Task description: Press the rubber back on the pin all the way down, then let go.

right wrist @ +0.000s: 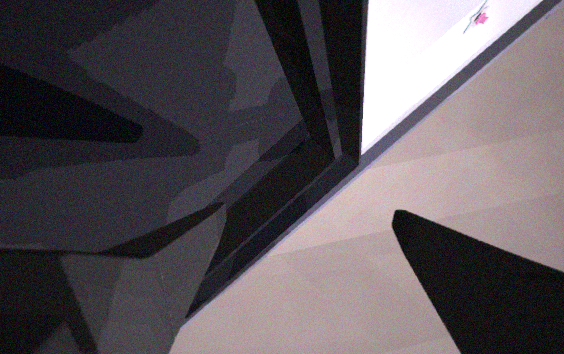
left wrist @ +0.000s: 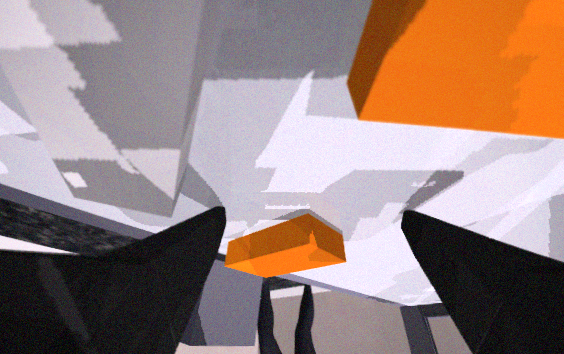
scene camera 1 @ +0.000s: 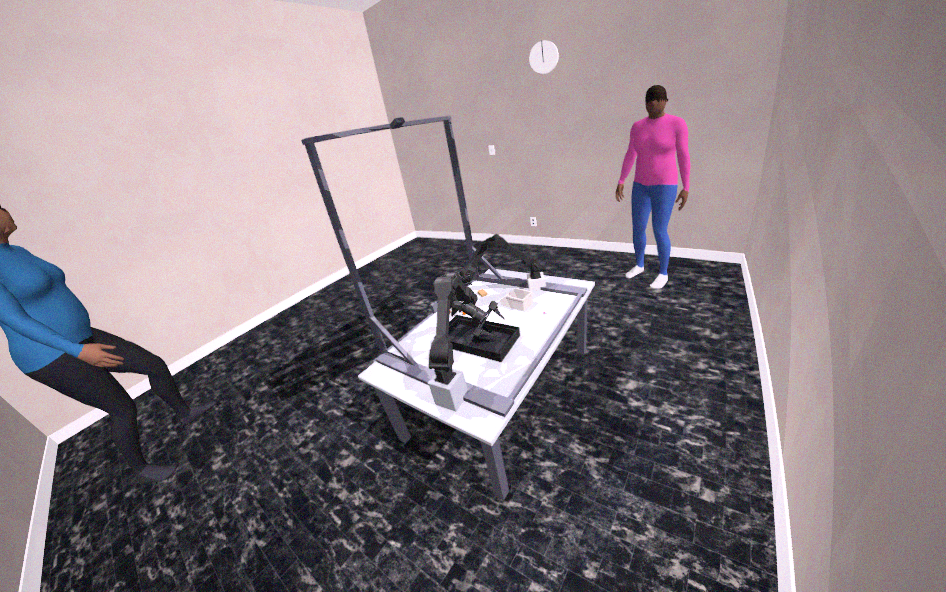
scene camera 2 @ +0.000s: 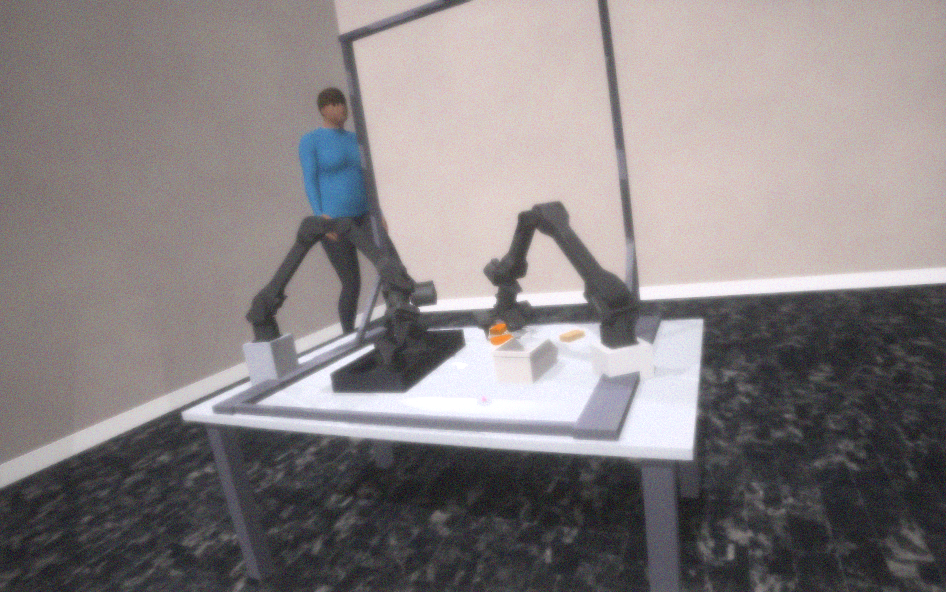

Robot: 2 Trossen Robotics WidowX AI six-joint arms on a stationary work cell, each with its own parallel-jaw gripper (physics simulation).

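Pixels of known places: left gripper, fingertip midpoint: [left wrist: 313,216] [scene camera 1: 450,312] [scene camera 2: 499,333]; right gripper, fingertip midpoint: [right wrist: 308,213] [scene camera 1: 500,327] [scene camera 2: 393,355]; left arm's base, link origin: [scene camera 1: 535,276] [scene camera 2: 619,343]; right arm's base, link origin: [scene camera 1: 445,377] [scene camera 2: 267,339].
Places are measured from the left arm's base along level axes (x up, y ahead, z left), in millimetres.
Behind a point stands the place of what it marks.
A tiny pink piece [scene camera 1: 544,313] [scene camera 2: 483,399] {x -65, y 309, z -6 mm} [right wrist: 481,19] {x -64, y 309, z -12 mm} lies on the table with thin dark lines by it; it is too small to tell whether it is the pin. No rubber back can be made out. My left gripper [left wrist: 313,216] {x -69, y 163, z -531 mm} is open and empty low over the table's far side in scene camera 2, beside orange pieces. In the left wrist view a small orange block [left wrist: 292,250] {x -56, y 155, z -543 mm} shows beyond and between the fingertips, and a large orange block [left wrist: 465,75] is at the upper right. My right gripper [right wrist: 308,213] {x 0, y 485, z -253 mm} is open and empty over the black tray [scene camera 1: 481,350] {x -29, y 602, z -349 mm} [scene camera 2: 362,380] {x -39, y 569, z -217 mm}.
A pale open box [scene camera 1: 518,300] {x -5, y 246, z -136 mm} [scene camera 2: 514,366] {x -31, y 220, z -79 mm} stands between the tray and the left arm's base. A yellow-orange piece [scene camera 2: 572,335] {x -56, y 0, z -317 mm} lies behind it in scene camera 2. Grey frame rails [scene camera 2: 418,418] {x -52, y 449, z 57 mm} run along the table's edges. A person in blue [scene camera 1: 48,307] [scene camera 2: 339,171] stands behind the cell.
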